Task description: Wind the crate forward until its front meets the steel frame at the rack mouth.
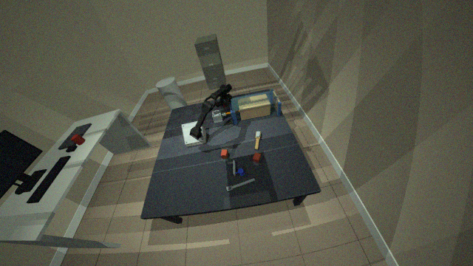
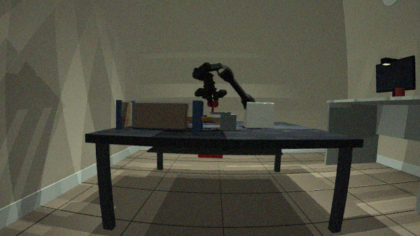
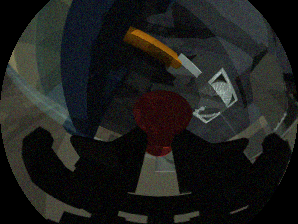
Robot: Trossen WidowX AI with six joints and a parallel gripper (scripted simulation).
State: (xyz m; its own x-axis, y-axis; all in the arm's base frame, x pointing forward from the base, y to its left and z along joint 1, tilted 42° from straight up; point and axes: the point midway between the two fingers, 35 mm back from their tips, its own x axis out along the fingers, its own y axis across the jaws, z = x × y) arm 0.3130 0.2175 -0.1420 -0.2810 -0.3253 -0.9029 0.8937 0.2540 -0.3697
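My gripper tip is now 3 cm past the crank arm, 3 cm to the left of it and 3 cm above it. From my gripper tip the other things lie so: grey winch (10 cm behind, 5 cm to the right, 10 cm below); red knob (1 cm ahead, 1 cm to the right); blue frame (7 cm ahead, 7 cm to the right, 3 cm below).
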